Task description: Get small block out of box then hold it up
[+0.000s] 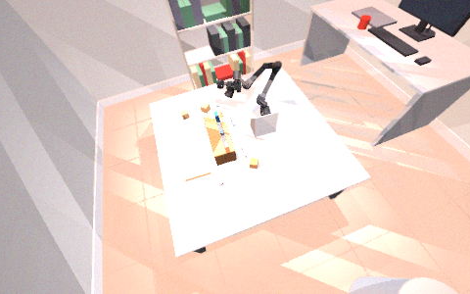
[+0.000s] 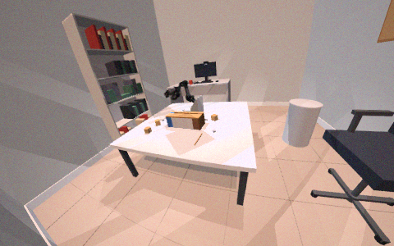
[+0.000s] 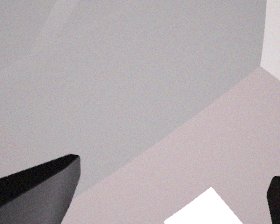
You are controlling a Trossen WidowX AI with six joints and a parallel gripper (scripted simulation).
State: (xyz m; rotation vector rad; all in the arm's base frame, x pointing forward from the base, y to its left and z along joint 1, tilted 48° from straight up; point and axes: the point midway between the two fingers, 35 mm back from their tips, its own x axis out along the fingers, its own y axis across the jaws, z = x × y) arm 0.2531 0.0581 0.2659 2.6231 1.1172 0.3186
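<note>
Right now the small blue block is 70 mm ahead of my gripper tip, 160 mm to the left of it and 300 mm below it. The rest, counted from my gripper tip: clear-fronted box 60 mm ahead, 170 mm to the left, 320 mm below; thin stick 320 mm ahead, 410 mm to the left, 380 mm below.
</note>
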